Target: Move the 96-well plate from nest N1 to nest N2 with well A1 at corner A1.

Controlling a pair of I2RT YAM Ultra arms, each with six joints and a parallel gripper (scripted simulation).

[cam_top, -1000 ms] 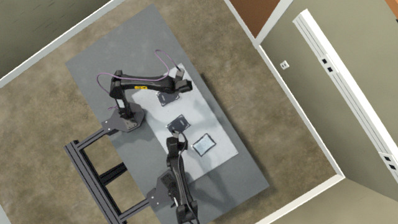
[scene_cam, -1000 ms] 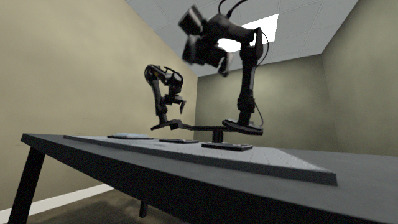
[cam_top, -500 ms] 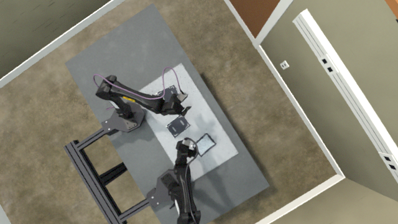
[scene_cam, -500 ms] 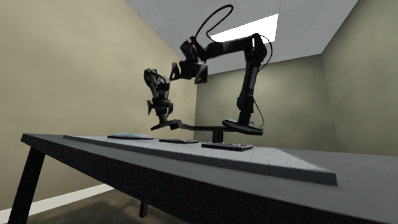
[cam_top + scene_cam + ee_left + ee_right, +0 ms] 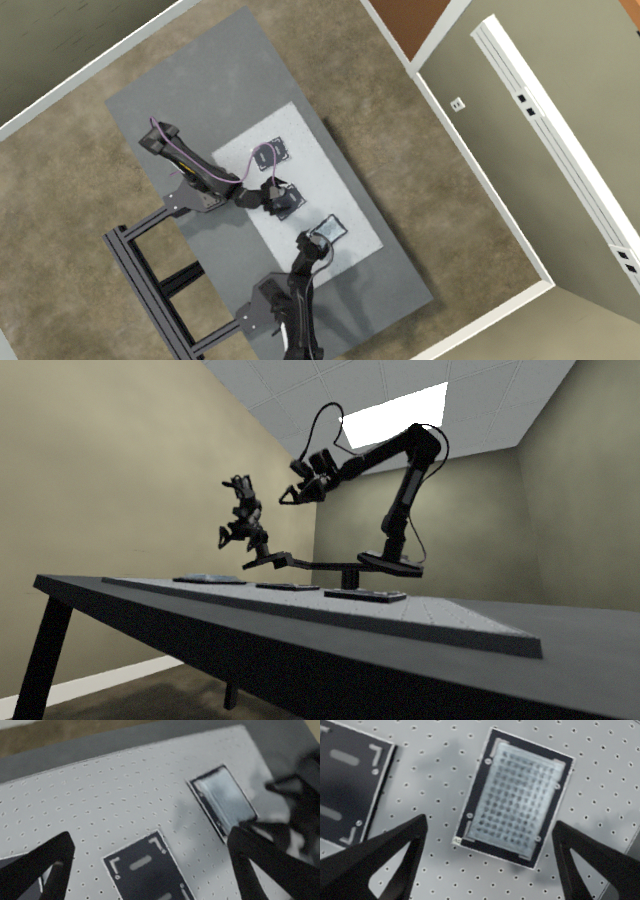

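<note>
Right now my right hand is 10 cm above the clear 96-well plate, 3 cm short of it and 2 cm to the left of it.
</note>
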